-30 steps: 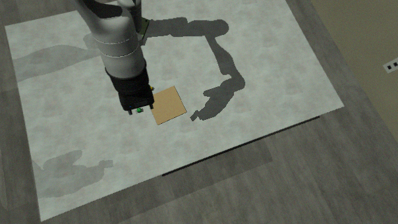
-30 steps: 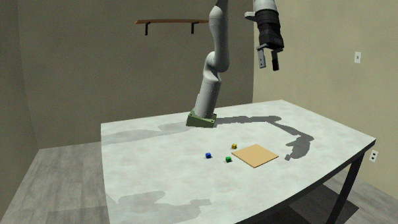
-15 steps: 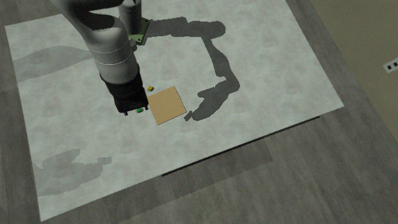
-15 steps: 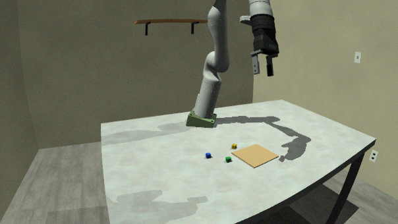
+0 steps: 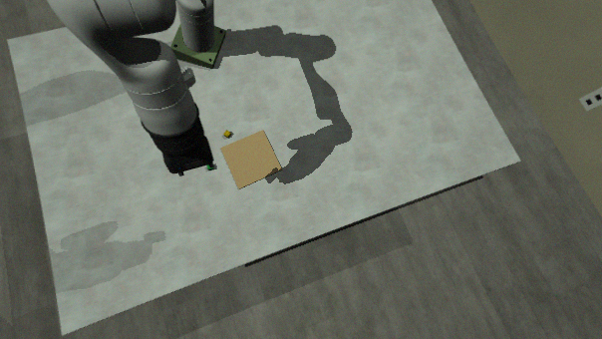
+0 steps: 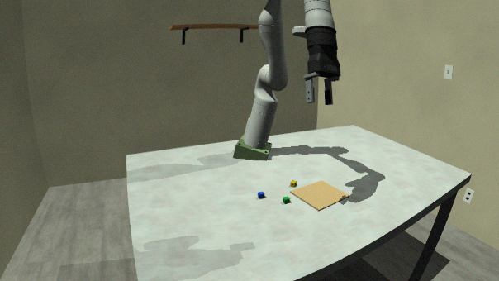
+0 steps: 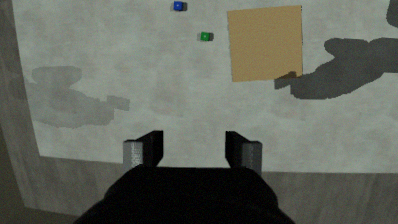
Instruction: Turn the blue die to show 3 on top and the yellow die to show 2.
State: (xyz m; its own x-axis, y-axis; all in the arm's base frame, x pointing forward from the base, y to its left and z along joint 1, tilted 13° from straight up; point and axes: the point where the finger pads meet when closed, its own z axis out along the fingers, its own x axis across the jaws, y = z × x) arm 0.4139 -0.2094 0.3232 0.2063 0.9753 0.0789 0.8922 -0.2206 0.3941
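Now: the blue die 31 cm below my hand, 16 cm behind it and 4 cm to the right of it. From my hand the other things lie so: yellow die: 31 cm below, 16 cm behind, 9 cm to the left; tan mat: 32 cm below, 11 cm to the left, 6 cm behind; green die: 31 cm below, 9 cm behind.
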